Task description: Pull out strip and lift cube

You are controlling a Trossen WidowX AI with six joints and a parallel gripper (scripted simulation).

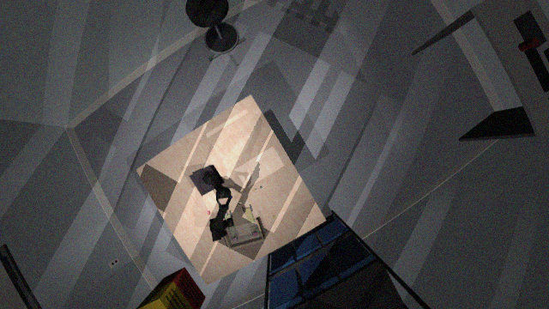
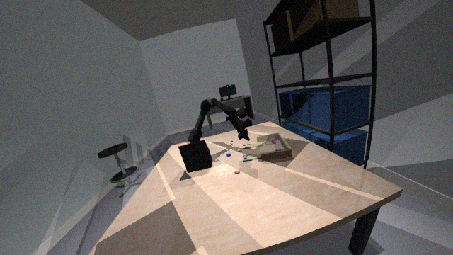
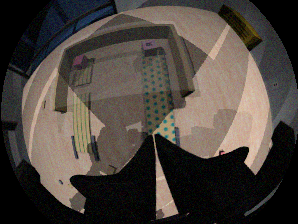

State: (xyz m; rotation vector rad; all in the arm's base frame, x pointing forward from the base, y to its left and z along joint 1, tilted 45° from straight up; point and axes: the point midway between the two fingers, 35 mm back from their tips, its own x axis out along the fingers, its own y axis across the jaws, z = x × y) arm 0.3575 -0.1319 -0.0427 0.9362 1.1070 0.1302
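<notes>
My gripper tip is 15 cm past the blue piece, 12 cm to the right of it and 12 cm above it. Also, from my gripper tip: pink piece (16 cm behind, 12 cm to the right, 12 cm below); pale strip (9 cm ahead, 15 cm to the left, 12 cm below).
</notes>
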